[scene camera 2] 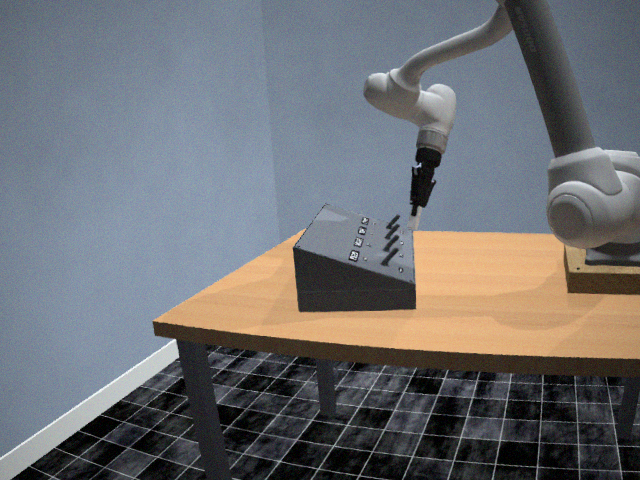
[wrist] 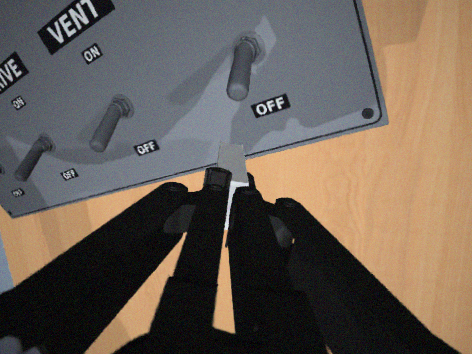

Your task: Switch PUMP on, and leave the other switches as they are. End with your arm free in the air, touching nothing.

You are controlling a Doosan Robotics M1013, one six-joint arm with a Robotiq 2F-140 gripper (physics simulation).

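Frame: origin at the arm's base, x ahead, y left, z up, level; metres.
Where they show: gripper, fingertip midpoint: [scene camera 2: 411,228] [wrist: 228,161]; arm's base, link origin: [scene camera 2: 616,256].
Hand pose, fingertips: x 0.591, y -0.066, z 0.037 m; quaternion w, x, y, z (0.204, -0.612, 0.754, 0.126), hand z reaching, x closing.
Note:
Each offset is from my fingertips to the top centre of the thing. "*": to the spot under its first point. Level surfaces: height alone.
The grey switch box [scene camera 2: 330,227] [wrist: 165,30] has a sloped top with a row of levers. The PUMP lever @(0.059 m ahead, 0.017 m right, 0.035 m up) [scene camera 2: 393,221] [wrist: 240,70] is the rightmost in the wrist view and leans down to its OFF side; its name label does not show there. The VENT lever @(0.024 m ahead, 0.098 m left, 0.035 m up) [wrist: 106,131] and the lever beside it @(* 0.012 m back, 0.206 m left, 0.019 m up) [wrist: 31,162] also lean to OFF. My gripper [scene camera 2: 414,222] [wrist: 228,161] is shut, with nothing seen held. Its pale tip is over the panel's lower edge, apart from the PUMP lever on its OFF side. Whether it touches the panel edge cannot be told.
The box stands on the wooden table @(0.091 m down) [scene camera 2: 480,268] [wrist: 410,225]. In the scene view the robot's base [scene camera 2: 610,255] is to the right, and blue walls [scene camera 2: 155,129] rise to the left and behind. A fourth lever @(* 0.035 m back, 0.324 m left, 0.006 m down) [wrist: 1,170] is cut off at the wrist view's left edge.

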